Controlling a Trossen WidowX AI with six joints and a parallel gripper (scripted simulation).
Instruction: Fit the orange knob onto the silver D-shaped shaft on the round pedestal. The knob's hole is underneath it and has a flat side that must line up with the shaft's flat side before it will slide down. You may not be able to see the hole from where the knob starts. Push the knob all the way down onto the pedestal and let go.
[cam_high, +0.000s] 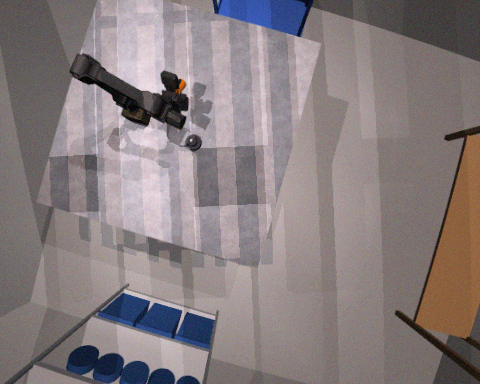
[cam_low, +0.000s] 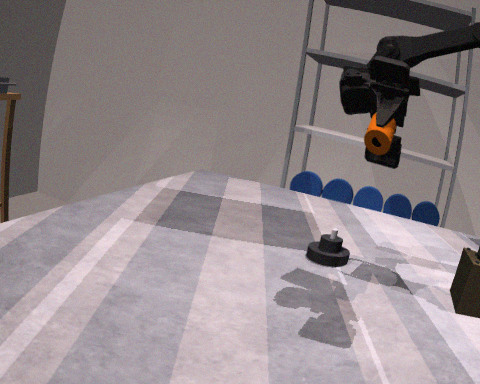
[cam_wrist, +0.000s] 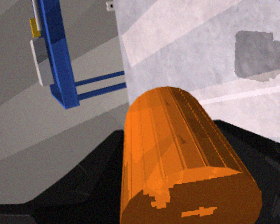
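My gripper tip is 22 cm above the round pedestal, 19 cm to the left of it and 2 cm short of it. The rest, counted from my gripper tip: orange knob: 3 cm to the right, 2 cm above, 1 cm behind.
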